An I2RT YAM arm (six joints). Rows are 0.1 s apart.
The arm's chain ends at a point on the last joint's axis. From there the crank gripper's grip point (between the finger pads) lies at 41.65 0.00 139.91 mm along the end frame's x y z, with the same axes.
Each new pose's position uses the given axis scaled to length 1; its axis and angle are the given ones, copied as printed.
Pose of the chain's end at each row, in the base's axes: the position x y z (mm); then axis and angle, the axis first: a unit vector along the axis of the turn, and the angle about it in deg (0 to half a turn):
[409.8 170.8 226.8 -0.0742 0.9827 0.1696 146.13]
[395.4 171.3 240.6 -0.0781 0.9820 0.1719 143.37]
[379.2 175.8 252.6 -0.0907 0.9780 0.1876 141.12]
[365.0 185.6 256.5 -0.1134 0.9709 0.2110 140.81]
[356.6 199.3 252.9 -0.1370 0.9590 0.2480 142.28]
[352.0 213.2 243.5 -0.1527 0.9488 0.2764 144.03]
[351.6 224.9 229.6 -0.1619 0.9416 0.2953 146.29]
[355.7 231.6 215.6 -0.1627 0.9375 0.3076 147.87]
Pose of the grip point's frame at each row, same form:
[449.0 217.6 94.2 -0.0742 0.9827 0.1696 146.13]
[441.0 218.9 110.4 -0.0781 0.9820 0.1719 143.37]
[429.0 227.8 125.6 -0.0907 0.9780 0.1876 141.12]
[413.6 243.9 131.8 -0.1134 0.9709 0.2110 140.81]
[398.6 267.1 130.7 -0.1370 0.9590 0.2480 142.28]
[387.3 288.0 123.2 -0.1527 0.9488 0.2764 144.03]
[379.8 303.9 110.2 -0.1619 0.9416 0.2953 146.29]
[379.3 313.3 97.0 -0.1627 0.9375 0.3076 147.87]

